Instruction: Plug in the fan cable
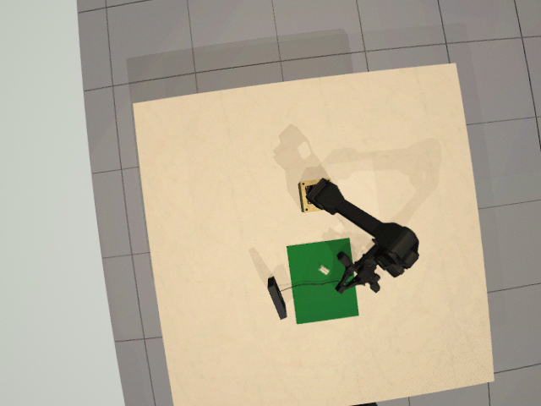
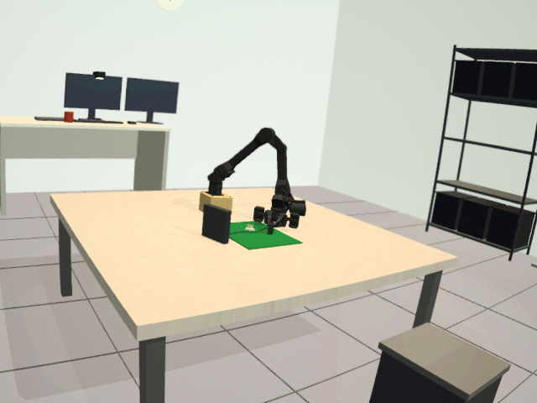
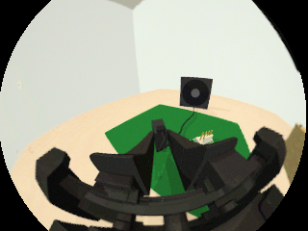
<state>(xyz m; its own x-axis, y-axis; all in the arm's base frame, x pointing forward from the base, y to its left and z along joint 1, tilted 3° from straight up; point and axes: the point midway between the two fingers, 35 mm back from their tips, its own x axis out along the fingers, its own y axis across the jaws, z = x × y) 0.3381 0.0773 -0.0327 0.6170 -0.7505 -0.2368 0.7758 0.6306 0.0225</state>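
My gripper tip is 1 cm above the dark plug. Also, from my gripper tip: green board 6 cm to the right, 5 cm below, 2 cm behind; then black fan 23 cm to the right, 2 cm behind, 2 cm above; then four-pin header 7 cm behind, 5 cm to the right, 3 cm below.
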